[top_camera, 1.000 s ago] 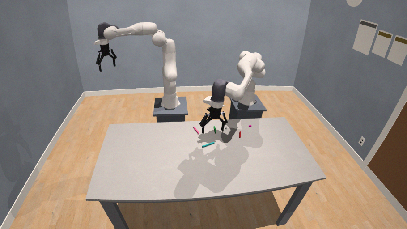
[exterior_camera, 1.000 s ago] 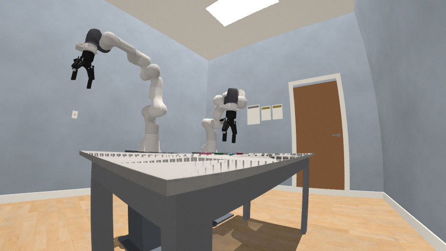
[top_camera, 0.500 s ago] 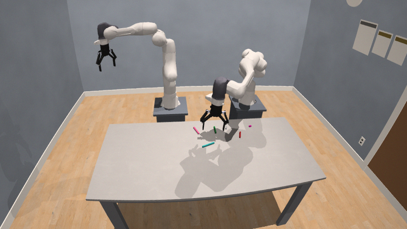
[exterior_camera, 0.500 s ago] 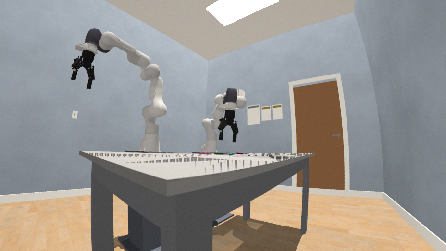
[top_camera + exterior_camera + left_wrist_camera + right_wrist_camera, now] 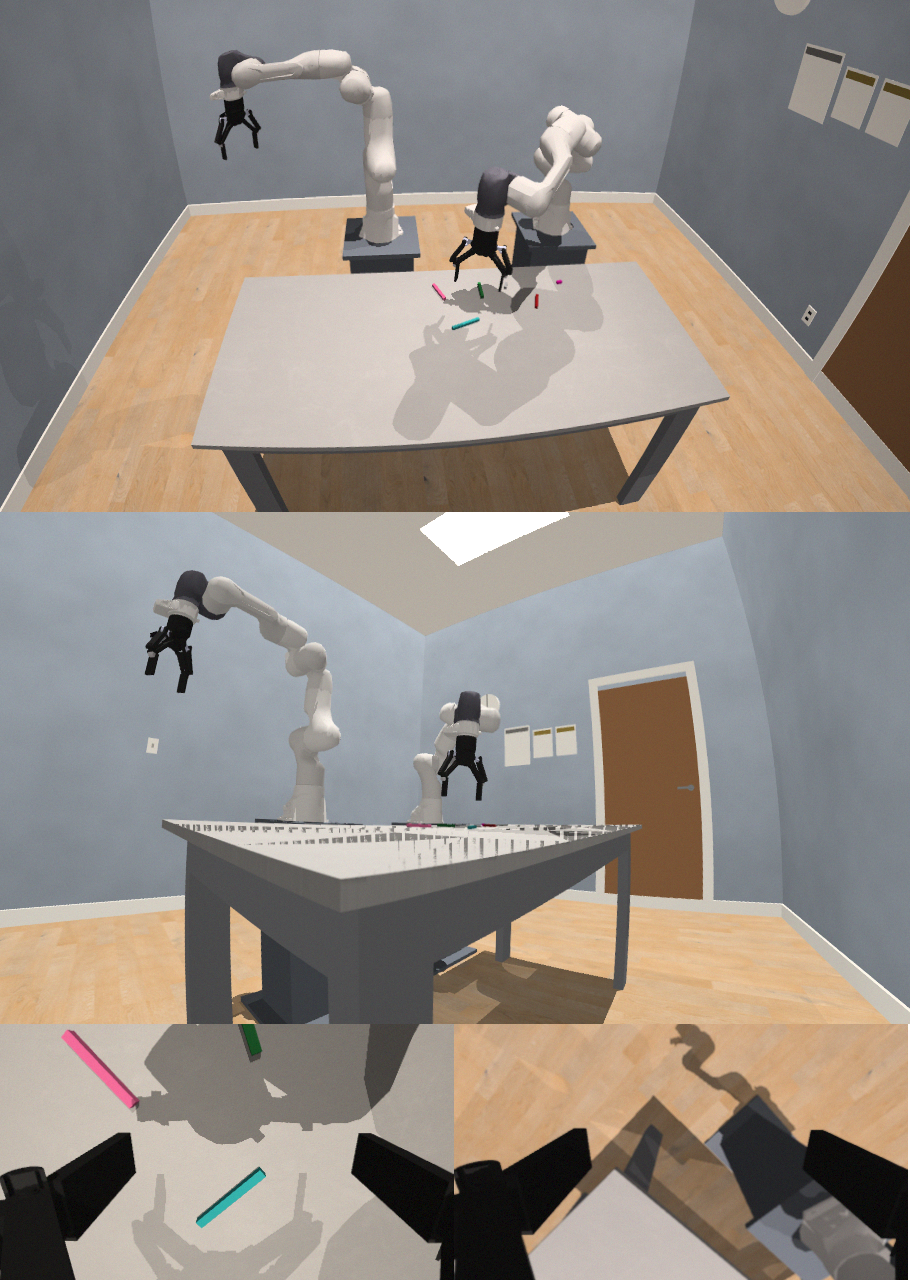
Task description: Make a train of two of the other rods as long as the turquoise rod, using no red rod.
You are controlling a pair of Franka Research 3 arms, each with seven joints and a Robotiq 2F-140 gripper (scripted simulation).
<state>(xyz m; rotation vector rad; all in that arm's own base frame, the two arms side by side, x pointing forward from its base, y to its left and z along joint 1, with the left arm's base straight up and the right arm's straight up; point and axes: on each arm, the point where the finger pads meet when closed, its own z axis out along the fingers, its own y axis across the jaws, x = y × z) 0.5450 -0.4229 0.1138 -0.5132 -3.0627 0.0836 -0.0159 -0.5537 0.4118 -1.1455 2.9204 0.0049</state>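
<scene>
The green rod lies 100 mm behind my left hand, 40 mm to the left of it and 110 mm below it. Round my left hand: grey rod: 110 mm behind, 130 mm to the left, 110 mm below; then pink rod: 100 mm behind, 110 mm to the right, 110 mm below; then turquoise rod: 80 mm ahead, 50 mm to the right, 110 mm below.
</scene>
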